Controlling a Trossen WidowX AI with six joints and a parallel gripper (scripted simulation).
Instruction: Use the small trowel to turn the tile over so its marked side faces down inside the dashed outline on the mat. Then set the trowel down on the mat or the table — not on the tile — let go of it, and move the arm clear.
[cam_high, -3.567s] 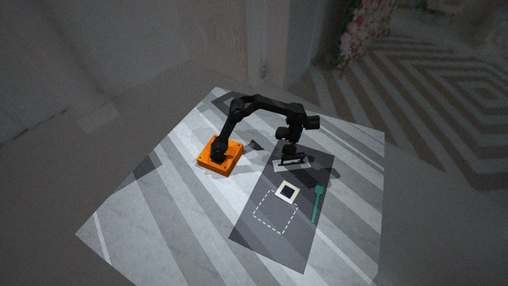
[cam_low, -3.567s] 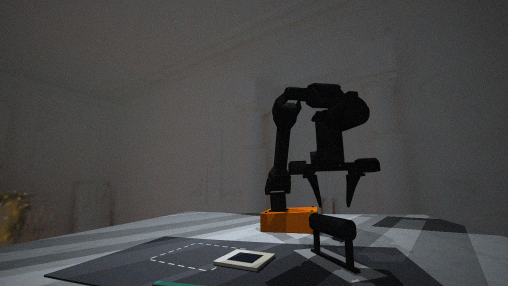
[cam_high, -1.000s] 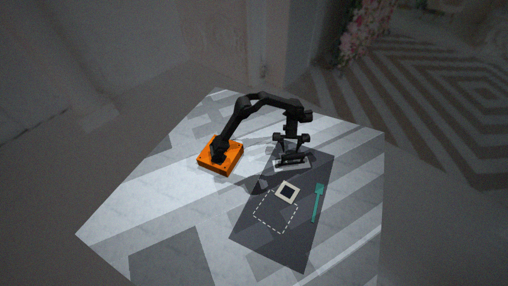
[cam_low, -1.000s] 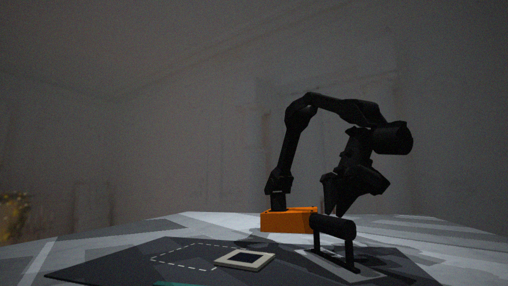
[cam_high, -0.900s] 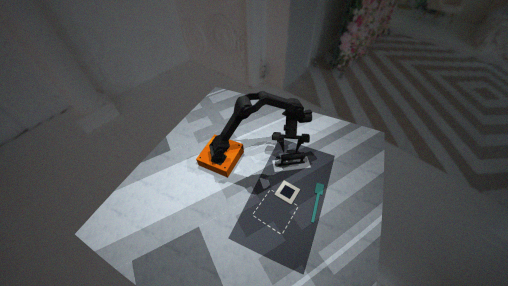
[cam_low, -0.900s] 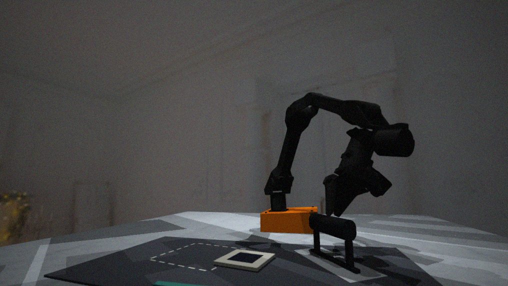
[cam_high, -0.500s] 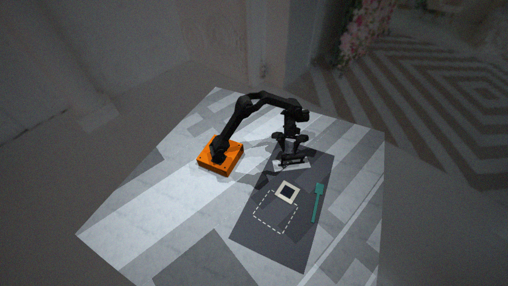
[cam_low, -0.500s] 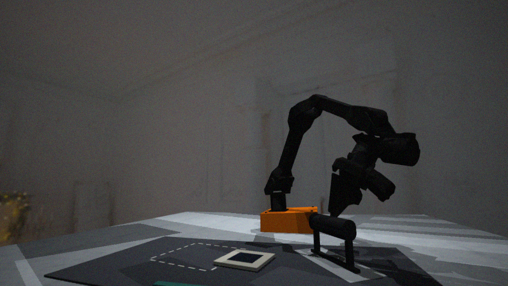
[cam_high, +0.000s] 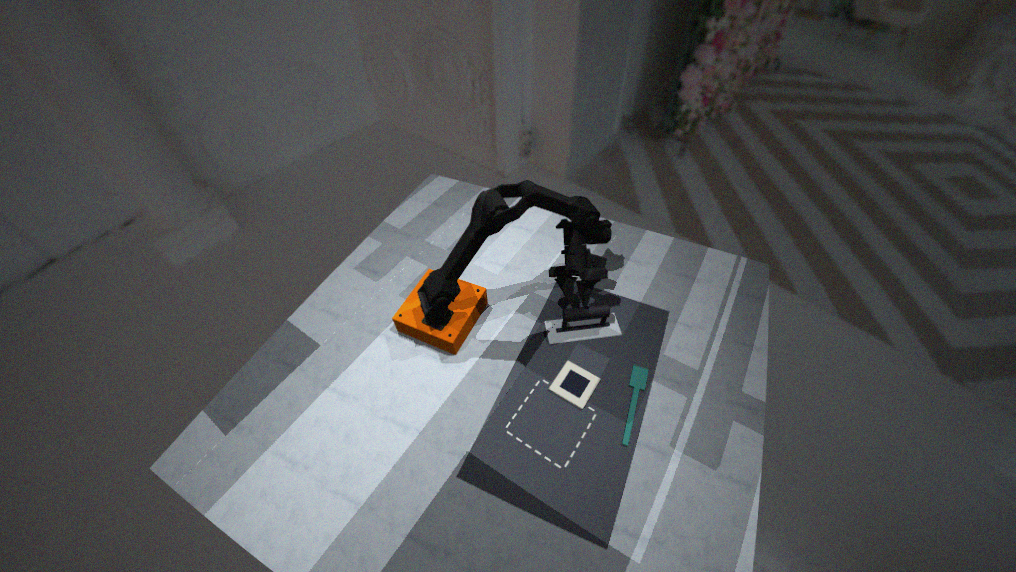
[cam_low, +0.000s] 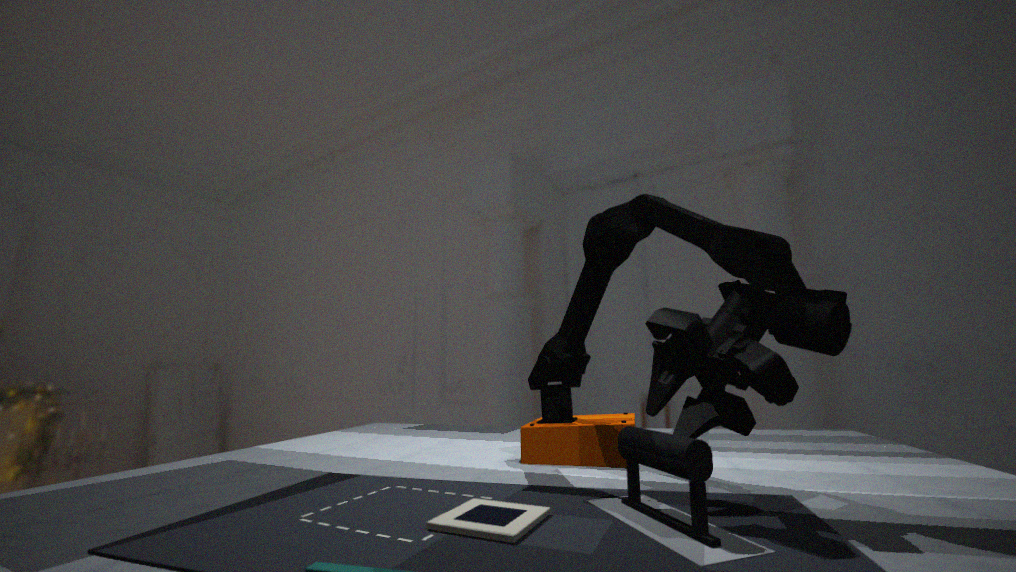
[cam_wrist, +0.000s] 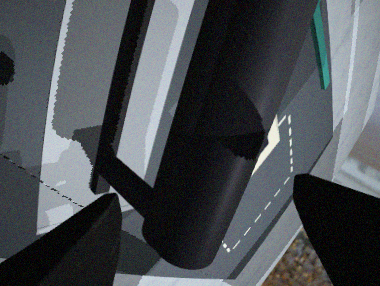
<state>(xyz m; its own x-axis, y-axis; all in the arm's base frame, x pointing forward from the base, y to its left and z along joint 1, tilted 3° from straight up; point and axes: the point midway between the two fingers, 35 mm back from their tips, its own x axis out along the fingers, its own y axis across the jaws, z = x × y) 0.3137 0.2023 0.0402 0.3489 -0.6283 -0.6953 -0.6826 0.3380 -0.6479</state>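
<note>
Now: the small trowel 50 mm below my gripper tip, 20 mm to the right of it and 10 mm ahead of it. The rest, counted from my gripper tip: dark mat: 170 mm to the right, 110 mm below, 70 mm ahead; then teal trowel: 210 mm ahead, 140 mm to the right, 80 mm below; then tile: 170 mm to the right, 80 mm below, 70 mm ahead.
</note>
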